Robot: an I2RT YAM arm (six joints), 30 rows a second.
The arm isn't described. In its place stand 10 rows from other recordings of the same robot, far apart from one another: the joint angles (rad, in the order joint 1, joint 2, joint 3, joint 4, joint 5, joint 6), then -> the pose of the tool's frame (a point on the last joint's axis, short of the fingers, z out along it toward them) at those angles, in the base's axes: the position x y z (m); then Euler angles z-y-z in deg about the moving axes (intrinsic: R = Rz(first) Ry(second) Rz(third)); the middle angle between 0 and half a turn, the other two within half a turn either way.
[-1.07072, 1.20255, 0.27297, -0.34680, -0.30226, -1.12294] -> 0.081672 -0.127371 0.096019 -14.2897 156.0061 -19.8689
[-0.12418, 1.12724, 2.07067, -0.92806, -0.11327, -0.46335] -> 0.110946 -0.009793 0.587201 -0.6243 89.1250 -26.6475
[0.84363, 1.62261, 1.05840, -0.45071, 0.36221, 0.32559] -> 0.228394 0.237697 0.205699 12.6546 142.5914 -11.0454
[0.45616, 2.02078, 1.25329, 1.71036, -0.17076, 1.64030] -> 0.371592 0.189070 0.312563 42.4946 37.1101 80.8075
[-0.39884, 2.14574, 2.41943, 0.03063, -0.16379, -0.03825] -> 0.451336 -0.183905 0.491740 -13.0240 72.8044 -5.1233
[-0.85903, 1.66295, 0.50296, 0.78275, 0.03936, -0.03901] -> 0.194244 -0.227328 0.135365 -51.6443 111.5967 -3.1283
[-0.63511, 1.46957, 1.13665, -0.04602, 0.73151, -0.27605] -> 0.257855 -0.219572 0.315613 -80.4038 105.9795 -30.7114
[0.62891, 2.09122, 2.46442, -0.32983, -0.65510, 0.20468] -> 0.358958 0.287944 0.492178 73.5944 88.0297 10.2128
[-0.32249, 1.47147, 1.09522, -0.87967, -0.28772, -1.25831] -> 0.266129 -0.078277 0.239162 25.2204 155.7482 -31.0329
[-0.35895, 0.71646, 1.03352, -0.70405, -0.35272, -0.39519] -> 0.130205 -0.035718 0.379733 1.1120 110.7425 -14.6290
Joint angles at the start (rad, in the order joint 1, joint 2, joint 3, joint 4, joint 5, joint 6): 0.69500 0.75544 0.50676 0.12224 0.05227 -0.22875
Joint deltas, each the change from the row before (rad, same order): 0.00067 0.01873 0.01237 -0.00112 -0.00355 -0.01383; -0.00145 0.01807 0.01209 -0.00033 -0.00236 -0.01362; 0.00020 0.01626 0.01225 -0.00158 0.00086 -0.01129; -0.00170 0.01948 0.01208 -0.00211 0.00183 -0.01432; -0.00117 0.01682 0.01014 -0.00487 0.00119 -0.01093; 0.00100 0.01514 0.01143 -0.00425 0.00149 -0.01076; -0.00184 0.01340 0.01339 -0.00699 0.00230 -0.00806; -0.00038 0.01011 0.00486 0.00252 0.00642 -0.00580; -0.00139 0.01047 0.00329 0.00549 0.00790 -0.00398; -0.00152 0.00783 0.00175 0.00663 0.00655 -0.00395; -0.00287 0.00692 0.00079 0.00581 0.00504 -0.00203; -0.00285 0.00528 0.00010 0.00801 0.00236 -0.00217
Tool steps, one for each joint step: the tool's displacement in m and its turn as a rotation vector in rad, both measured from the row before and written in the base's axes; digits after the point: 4 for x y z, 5 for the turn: 0.0024 0.0023 0.0012 -0.01540 -0.00220 0.00598; 0.0026 0.0019 0.0012 -0.01456 -0.00308 0.00275; 0.0023 0.0019 0.0014 -0.01259 -0.00252 0.00096; 0.0030 0.0020 0.0006 -0.01761 -0.00137 -0.00136; 0.0025 0.0017 0.0000 -0.01616 0.00231 -0.00059; 0.0021 0.0019 0.0008 -0.01378 -0.00037 0.00136; 0.0023 0.0013 0.0015 -0.01115 0.00041 -0.00268; 0.0017 0.0010 0.0001 -0.00724 -0.00201 -0.00564; 0.0019 0.0008 -0.0002 -0.00537 -0.00191 -0.00842; 0.0015 0.0005 -0.0002 -0.00376 -0.00343 -0.00723; 0.0015 0.0002 -0.0004 -0.00256 -0.00148 -0.00745; 0.0013 0.0001 -0.0001 -0.00031 -0.00367 -0.00477
